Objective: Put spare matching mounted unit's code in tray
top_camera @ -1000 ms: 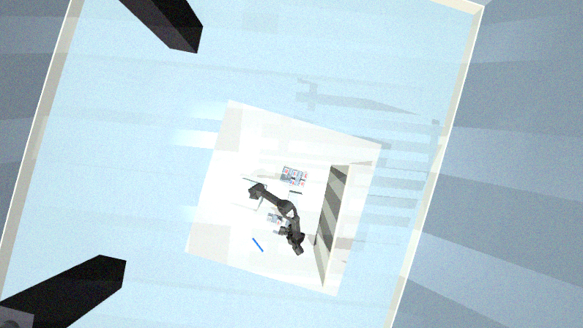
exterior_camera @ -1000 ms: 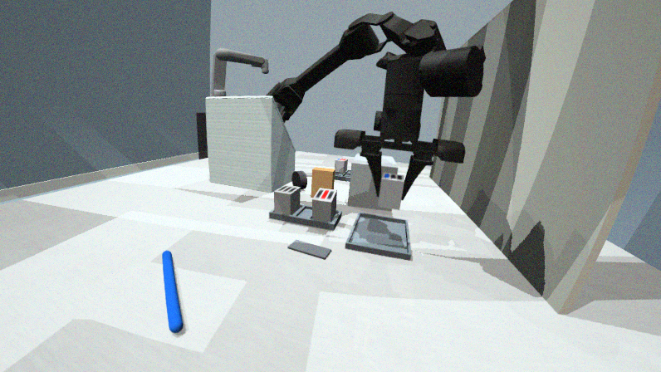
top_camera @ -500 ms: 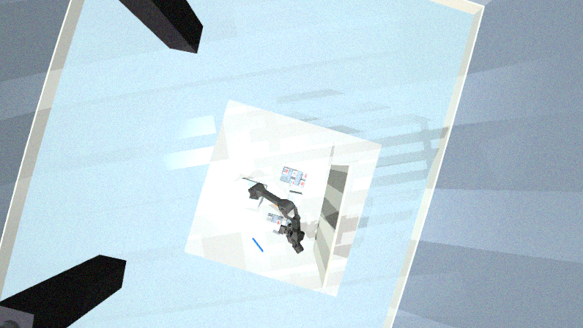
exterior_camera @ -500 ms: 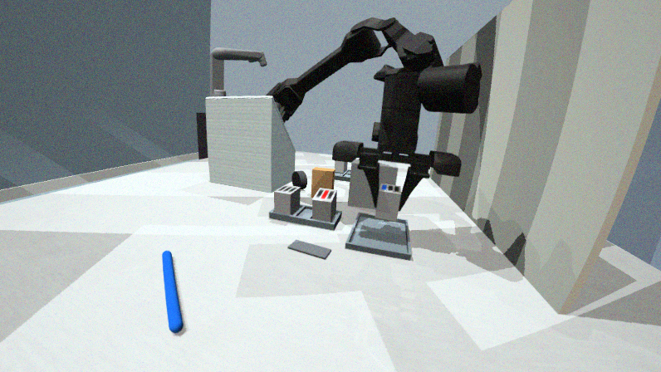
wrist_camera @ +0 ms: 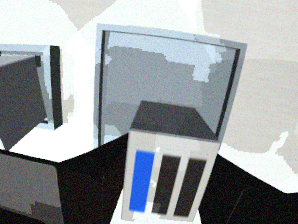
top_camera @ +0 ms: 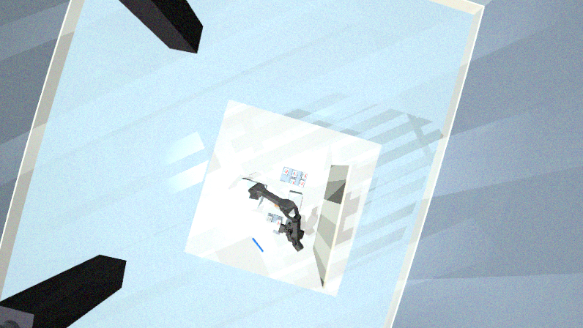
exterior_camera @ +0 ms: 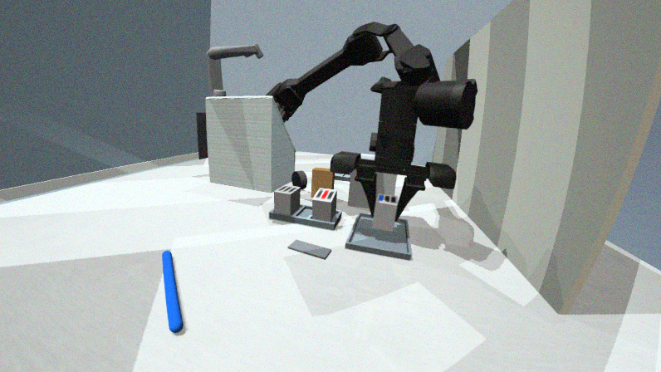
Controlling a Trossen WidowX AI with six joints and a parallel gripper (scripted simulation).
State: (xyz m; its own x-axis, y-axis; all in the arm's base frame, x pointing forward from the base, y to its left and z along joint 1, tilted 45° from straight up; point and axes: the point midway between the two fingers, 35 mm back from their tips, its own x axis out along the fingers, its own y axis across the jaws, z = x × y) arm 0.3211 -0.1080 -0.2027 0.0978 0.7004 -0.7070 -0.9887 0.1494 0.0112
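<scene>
The grey spare block lies 2 cm above my gripper tip. Round my gripper tip: mounted unit (2 cm behind, 21 cm to the left, 2 cm above); grey tray (3 cm below); rack (14 cm behind, 3 cm to the left, 3 cm below).
</scene>
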